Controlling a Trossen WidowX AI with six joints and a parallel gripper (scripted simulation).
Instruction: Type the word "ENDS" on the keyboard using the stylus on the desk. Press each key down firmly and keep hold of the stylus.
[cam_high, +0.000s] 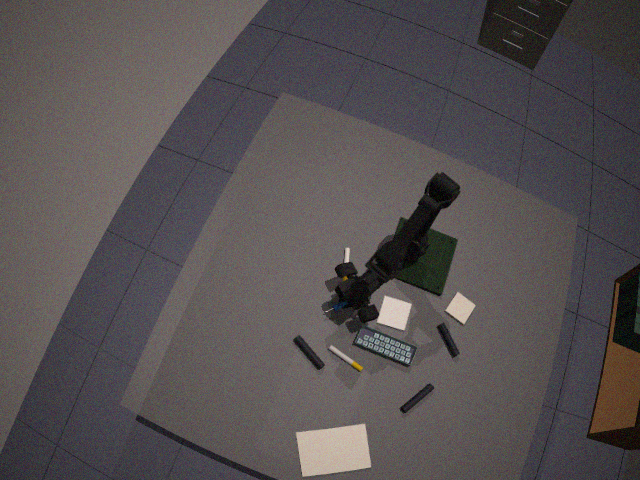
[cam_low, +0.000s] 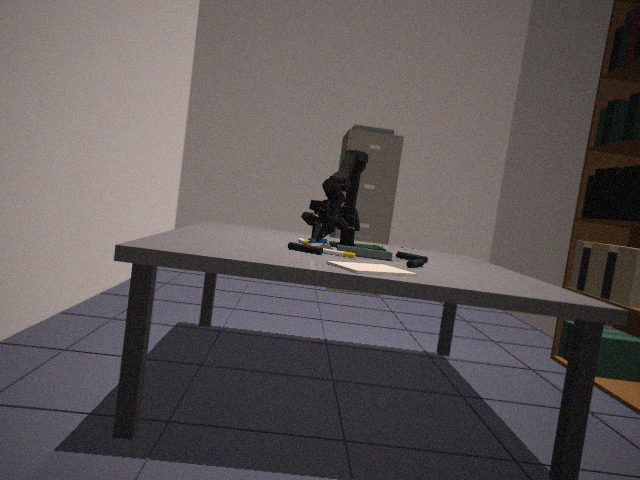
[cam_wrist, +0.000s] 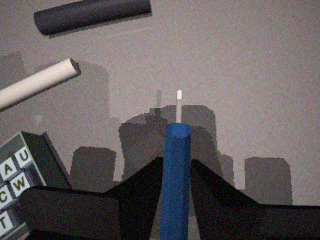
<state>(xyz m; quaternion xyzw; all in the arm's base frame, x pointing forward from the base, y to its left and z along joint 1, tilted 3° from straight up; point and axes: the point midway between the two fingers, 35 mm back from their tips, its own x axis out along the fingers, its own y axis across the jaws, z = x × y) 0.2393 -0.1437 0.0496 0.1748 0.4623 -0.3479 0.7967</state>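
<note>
The grey stylus tip is 30 mm ahead of my gripper tip and 30 mm to the right of it. Round my gripper tip: stylus (10 mm ahead, 10 mm to the right); then white paper sheet (450 mm ahead, 130 mm to the left, 20 mm below); then white notepad (40 mm behind, 170 mm to the left, 20 mm below).
</note>
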